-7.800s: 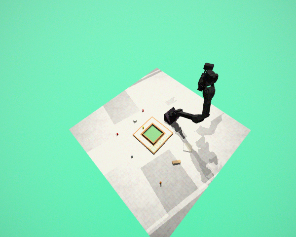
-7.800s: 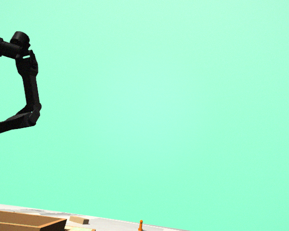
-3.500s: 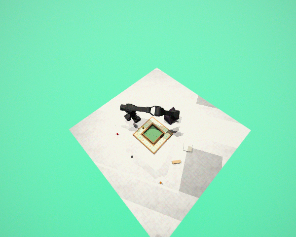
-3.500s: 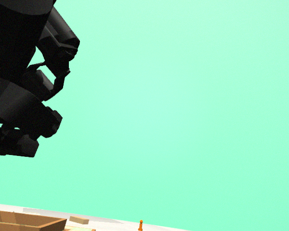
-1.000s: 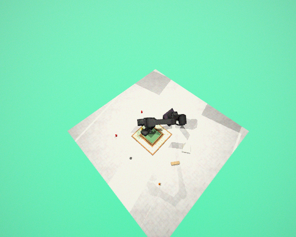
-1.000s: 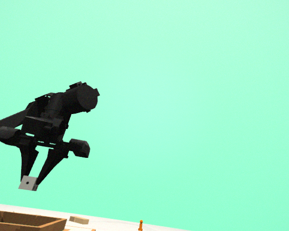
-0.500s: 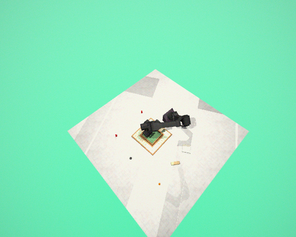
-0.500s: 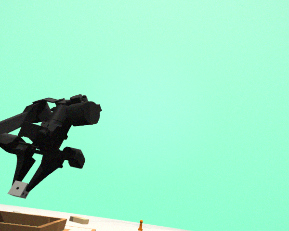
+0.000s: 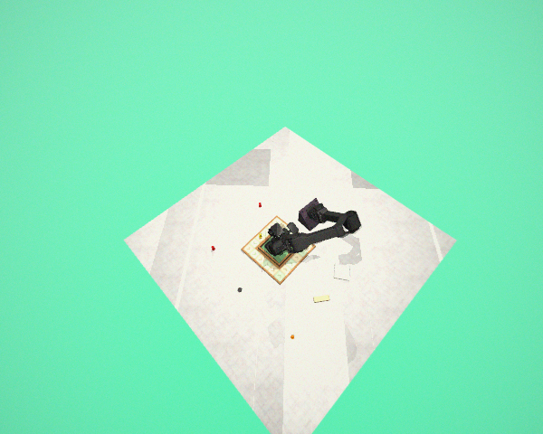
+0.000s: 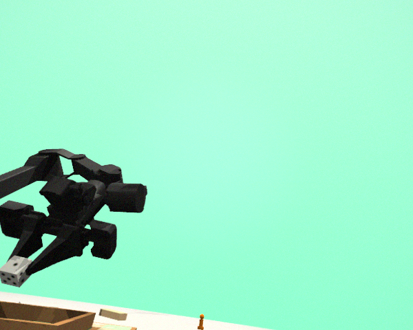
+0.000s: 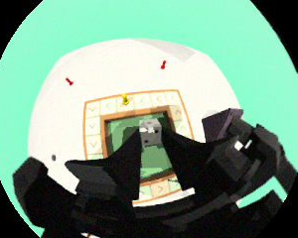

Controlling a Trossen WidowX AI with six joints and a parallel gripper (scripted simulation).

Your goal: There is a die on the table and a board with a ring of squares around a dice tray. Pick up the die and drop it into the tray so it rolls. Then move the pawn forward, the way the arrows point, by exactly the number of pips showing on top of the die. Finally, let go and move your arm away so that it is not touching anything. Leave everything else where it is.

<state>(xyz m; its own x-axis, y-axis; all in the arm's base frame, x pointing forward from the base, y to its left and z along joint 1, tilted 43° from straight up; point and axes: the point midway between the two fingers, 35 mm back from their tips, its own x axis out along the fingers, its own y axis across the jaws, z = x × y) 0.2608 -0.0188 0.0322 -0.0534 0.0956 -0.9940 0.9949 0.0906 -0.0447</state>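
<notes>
My gripper tip is 10 mm short of the green dice tray, 30 mm to the right of it and 70 mm above it. From my gripper tip the other things lie so: tan block: 30 mm ahead, 370 mm to the left, 70 mm below; then die: right at my gripper tip; then white square outline: 140 mm behind, 350 mm to the left, 80 mm below.
</notes>
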